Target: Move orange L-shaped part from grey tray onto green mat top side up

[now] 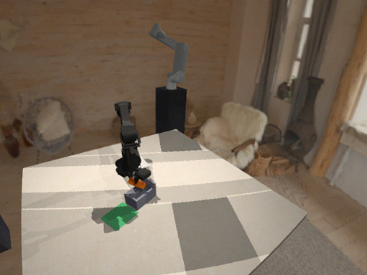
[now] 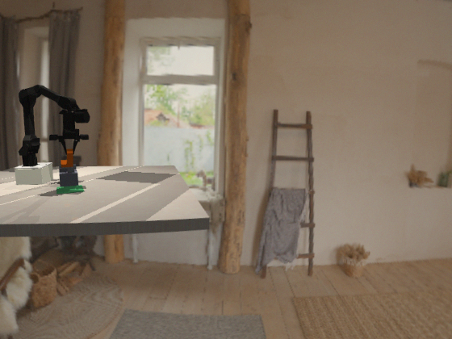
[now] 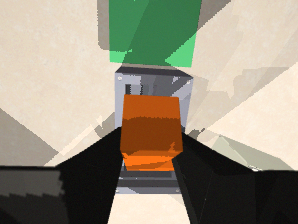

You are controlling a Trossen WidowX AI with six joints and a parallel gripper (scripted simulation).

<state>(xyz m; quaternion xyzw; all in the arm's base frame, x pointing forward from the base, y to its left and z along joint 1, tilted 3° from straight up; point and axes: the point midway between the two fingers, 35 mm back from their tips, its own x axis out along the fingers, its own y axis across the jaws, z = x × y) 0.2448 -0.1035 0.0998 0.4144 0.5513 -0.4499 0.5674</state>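
My gripper tip is 2 cm short of the green mat, 11 cm to the left of it and 17 cm above it. The rest, counted from my gripper tip: orange L-shaped part: 2 cm behind, 3 cm to the left, 3 cm below.
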